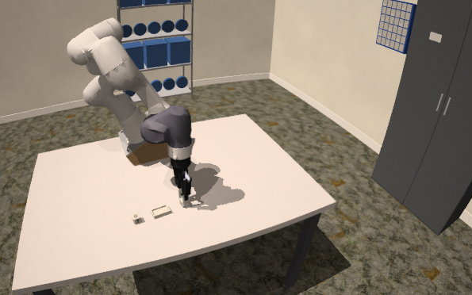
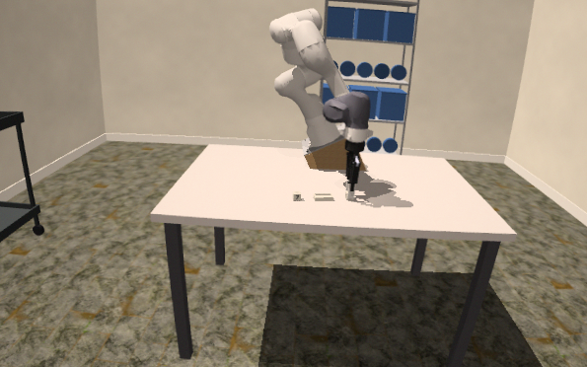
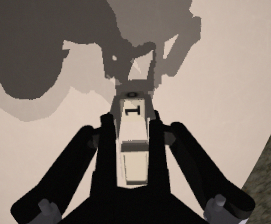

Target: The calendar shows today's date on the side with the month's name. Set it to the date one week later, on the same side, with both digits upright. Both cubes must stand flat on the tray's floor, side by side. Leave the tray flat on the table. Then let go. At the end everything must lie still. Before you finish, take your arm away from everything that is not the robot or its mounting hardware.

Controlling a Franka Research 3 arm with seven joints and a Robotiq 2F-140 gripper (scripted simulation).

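The cube lies 30 mm below my hand. From my hand the other things lie so: grey tray: 110 mm to the right, 30 mm below, 10 mm ahead.
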